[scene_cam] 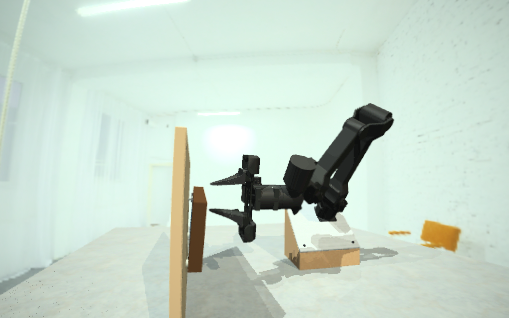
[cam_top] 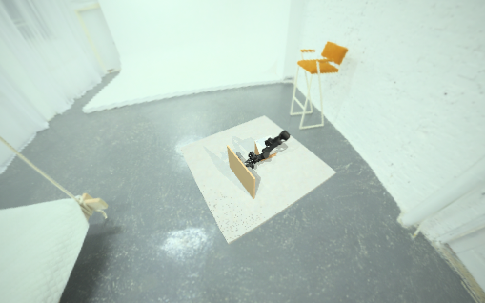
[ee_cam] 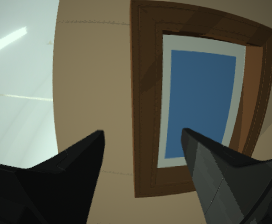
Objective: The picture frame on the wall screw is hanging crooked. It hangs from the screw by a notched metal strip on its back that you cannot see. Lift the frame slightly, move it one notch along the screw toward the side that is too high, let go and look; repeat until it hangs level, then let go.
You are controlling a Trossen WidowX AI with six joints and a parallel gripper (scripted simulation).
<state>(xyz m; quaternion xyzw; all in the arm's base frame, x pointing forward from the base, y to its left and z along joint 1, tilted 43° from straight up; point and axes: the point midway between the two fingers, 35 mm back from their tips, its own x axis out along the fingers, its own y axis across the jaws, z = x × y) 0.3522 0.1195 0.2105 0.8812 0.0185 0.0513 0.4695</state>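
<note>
The picture frame lies 3 cm ahead of my gripper tip, 1 cm to the right of it and 5 cm below it. Also, from my gripper tip: wall board: 4 cm ahead, 1 cm to the left, 7 cm below.
</note>
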